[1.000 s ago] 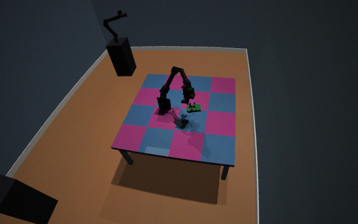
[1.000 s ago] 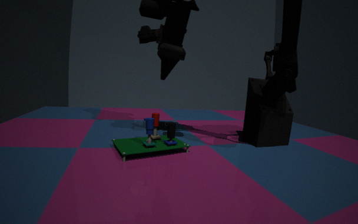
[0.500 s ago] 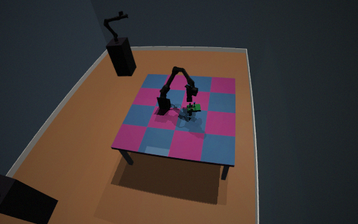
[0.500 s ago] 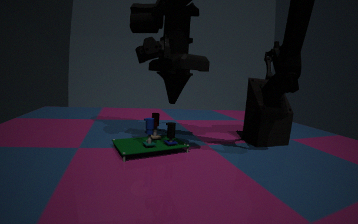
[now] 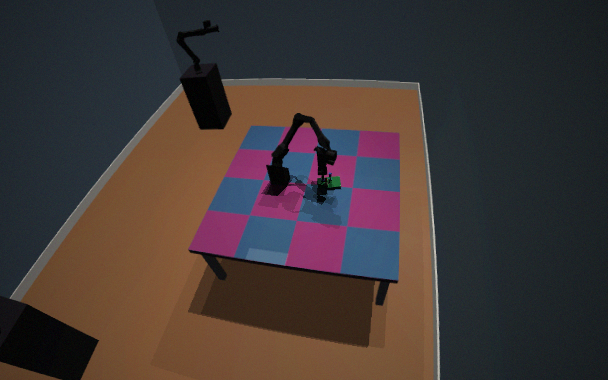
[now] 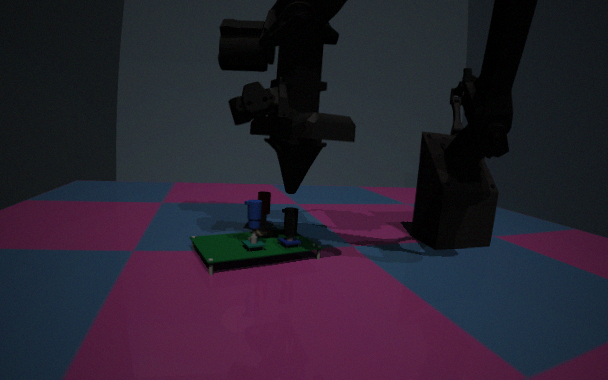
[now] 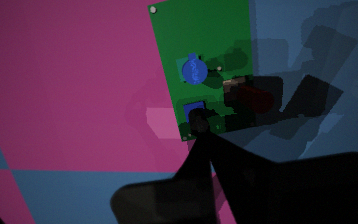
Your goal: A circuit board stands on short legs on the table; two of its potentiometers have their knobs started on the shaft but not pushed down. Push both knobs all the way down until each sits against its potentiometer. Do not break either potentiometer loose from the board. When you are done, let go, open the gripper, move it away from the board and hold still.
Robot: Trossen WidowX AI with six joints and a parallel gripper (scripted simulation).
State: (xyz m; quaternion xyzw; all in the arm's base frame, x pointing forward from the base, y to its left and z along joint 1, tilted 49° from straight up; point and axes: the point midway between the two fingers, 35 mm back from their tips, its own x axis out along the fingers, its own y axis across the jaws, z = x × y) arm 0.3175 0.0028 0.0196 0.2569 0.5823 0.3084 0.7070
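My gripper tip is now 40 mm above the black knob. From my gripper tip the other things lie so: blue knob (50 mm ahead, 10 mm to the left, 20 mm below).
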